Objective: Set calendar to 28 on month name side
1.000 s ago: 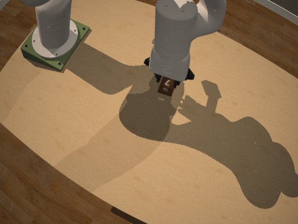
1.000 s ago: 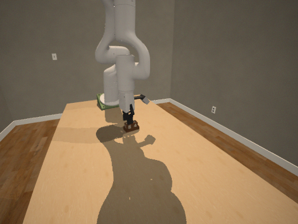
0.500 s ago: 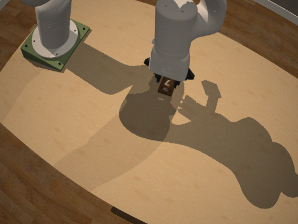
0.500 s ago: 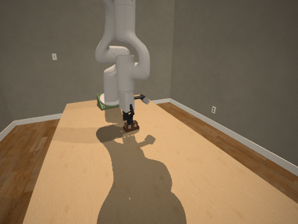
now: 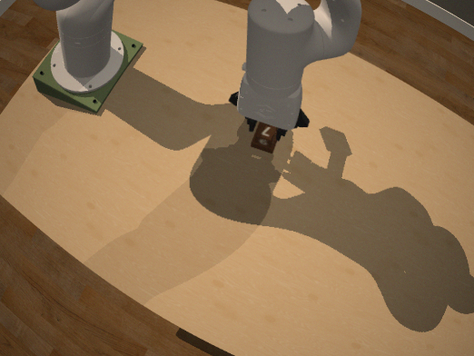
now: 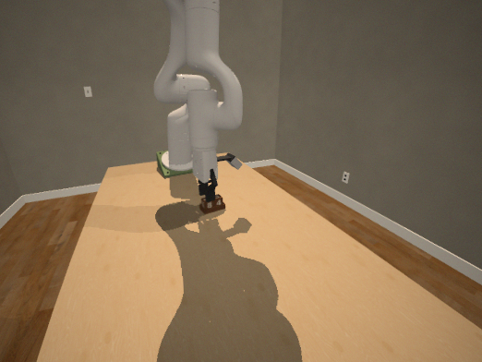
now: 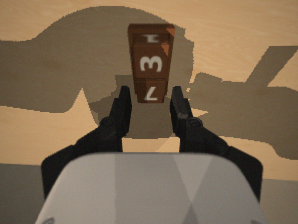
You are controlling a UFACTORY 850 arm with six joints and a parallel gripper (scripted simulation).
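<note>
The tray lies 20 mm to the left of my hand and 60 mm below it.
</note>
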